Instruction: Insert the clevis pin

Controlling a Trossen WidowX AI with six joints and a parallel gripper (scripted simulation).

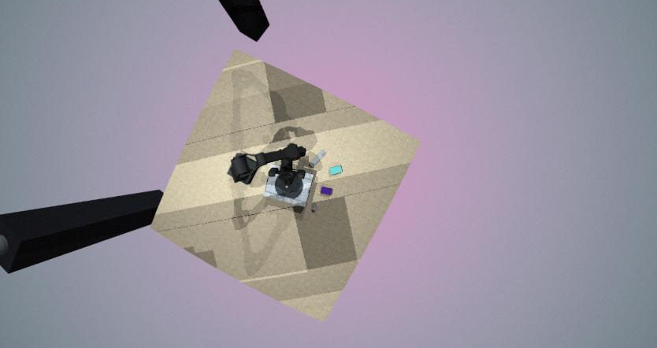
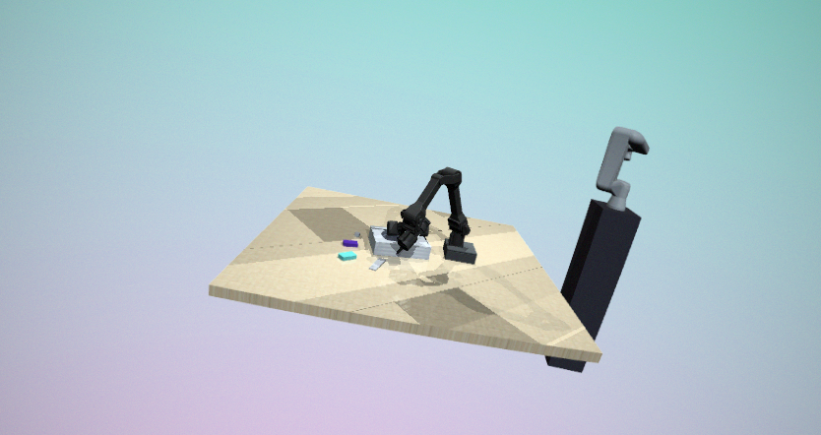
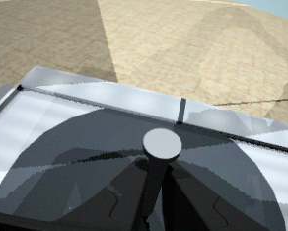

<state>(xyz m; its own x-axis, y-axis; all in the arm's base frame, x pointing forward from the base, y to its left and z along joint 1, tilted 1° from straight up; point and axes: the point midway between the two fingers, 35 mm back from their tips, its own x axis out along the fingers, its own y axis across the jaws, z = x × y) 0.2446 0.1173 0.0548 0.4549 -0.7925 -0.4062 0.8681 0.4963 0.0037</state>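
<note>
Right now the steel tray is 40 mm below my gripper tip and 10 mm behind it. Round my gripper tip: steel clevis pin 10 mm below; small grey piece 190 mm ahead, 80 mm below, 30 mm to the right; dark aluminium disc 30 mm below.
</note>
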